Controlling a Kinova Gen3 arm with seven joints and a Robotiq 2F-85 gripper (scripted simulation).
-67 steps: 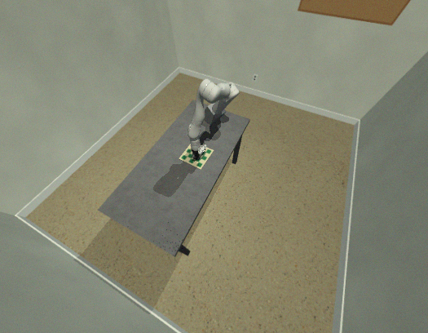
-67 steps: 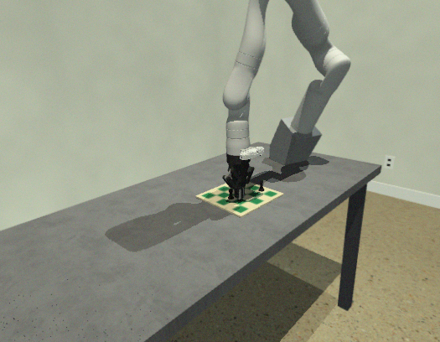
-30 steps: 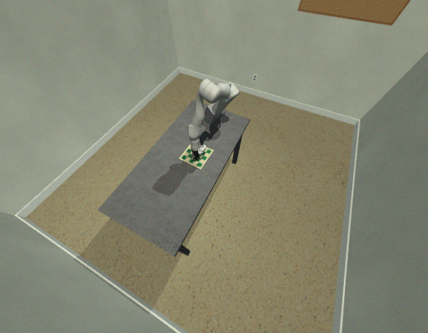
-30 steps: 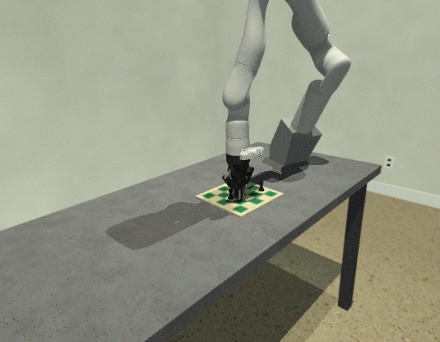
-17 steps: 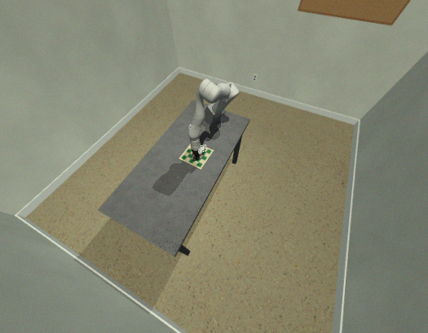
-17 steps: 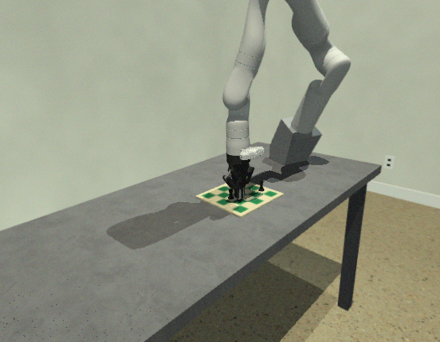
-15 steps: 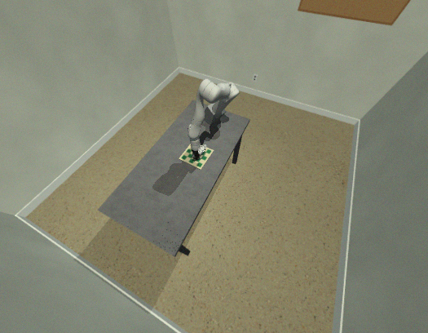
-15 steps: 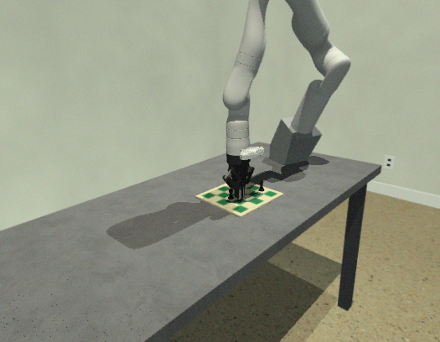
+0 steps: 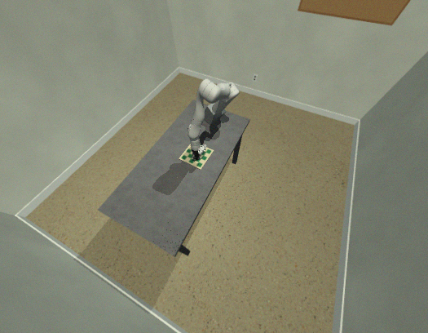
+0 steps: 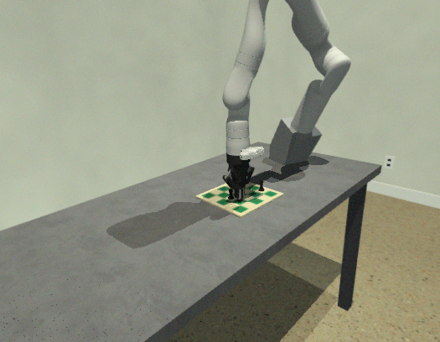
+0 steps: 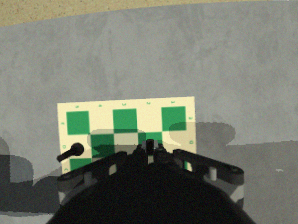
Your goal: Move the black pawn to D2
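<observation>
The black pawn is 10 mm below my hand. Also, from my hand: white piece: 120 mm behind, 70 mm to the right, 20 mm below; then green-and-cream chessboard: 40 mm behind, 30 mm to the right, 30 mm below.
</observation>
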